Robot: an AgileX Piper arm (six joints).
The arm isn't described. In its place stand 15 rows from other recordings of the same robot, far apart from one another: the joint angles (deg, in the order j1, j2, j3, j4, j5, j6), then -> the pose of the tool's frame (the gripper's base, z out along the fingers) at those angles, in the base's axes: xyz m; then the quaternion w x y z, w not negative.
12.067 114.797 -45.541 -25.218 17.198 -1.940 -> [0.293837 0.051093 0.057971 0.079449 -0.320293 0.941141 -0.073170]
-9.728 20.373 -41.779 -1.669 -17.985 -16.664 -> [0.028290 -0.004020 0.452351 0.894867 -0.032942 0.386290 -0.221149]
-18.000 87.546 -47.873 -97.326 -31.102 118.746 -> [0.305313 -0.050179 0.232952 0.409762 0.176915 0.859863 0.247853]
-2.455 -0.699 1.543 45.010 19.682 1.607 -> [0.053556 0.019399 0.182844 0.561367 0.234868 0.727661 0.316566]
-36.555 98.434 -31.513 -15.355 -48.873 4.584 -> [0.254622 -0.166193 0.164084 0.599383 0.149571 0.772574 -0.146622]
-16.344 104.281 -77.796 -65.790 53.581 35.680 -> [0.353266 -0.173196 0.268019 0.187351 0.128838 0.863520 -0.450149]
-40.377 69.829 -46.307 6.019 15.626 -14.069 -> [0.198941 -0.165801 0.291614 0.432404 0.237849 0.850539 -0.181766]
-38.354 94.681 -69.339 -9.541 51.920 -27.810 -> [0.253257 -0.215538 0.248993 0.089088 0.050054 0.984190 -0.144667]
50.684 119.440 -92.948 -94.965 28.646 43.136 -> [0.343763 0.351163 0.252777 0.560976 -0.528435 0.601867 -0.209331]
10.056 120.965 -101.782 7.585 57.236 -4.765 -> [0.447289 0.089578 0.219536 0.158084 -0.100879 0.979900 0.068038]
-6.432 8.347 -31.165 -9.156 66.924 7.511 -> [0.006288 -0.014115 0.282189 0.429009 0.112527 0.893060 -0.075712]
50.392 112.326 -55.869 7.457 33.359 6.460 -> [0.202177 0.254507 0.096764 0.021487 -0.324062 0.944189 0.055040]
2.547 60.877 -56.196 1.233 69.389 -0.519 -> [0.179162 0.009804 0.326880 0.181378 -0.024411 0.983014 0.013803]
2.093 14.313 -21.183 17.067 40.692 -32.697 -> [0.055295 0.019446 0.261991 0.522465 -0.209062 0.826629 0.002753]
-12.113 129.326 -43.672 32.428 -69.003 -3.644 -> [0.329997 -0.117418 0.052591 0.581772 0.296534 0.724493 -0.220725]
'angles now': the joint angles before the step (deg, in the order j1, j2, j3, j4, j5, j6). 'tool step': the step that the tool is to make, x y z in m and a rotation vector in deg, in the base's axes. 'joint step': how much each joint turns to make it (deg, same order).
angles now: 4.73, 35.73, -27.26, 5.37, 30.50, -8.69
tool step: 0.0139, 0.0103, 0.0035, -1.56, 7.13, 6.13
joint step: 2.02, 6.22, -4.27, 3.90, 5.78, -6.04
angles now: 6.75, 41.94, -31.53, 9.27, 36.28, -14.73
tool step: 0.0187, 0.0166, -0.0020, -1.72, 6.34, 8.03
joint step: 3.79, 7.61, -3.73, 3.25, 3.37, -5.75
